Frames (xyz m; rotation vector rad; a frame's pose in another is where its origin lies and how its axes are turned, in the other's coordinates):
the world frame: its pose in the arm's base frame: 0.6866 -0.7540 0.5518 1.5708 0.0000 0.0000
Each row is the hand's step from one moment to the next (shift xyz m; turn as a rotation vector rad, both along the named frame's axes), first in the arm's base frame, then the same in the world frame.
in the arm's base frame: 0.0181 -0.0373 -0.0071 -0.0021 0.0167 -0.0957
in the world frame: 0.0181 -0.0071 0.0373 -0.0021 -0.0957 -0.0167
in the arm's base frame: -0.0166 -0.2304 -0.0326 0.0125 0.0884 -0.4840
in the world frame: -0.0166 -0.0326 0.2304 0.0125 -0.4840 -0.0884
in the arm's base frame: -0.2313 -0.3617 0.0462 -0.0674 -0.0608 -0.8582
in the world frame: -0.2313 0.0462 0.3617 -0.0674 -0.8582 0.0608
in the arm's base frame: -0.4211 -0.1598 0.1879 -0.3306 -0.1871 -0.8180
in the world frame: -0.4211 0.1879 0.1598 -0.3306 -0.8180 0.1871
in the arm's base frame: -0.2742 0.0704 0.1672 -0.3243 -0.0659 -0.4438
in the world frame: -0.2742 0.1672 -0.0704 -0.3243 -0.4438 0.0659
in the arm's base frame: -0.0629 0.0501 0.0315 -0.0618 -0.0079 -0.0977
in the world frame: -0.0629 0.0315 -0.0501 -0.0618 -0.0977 0.0079
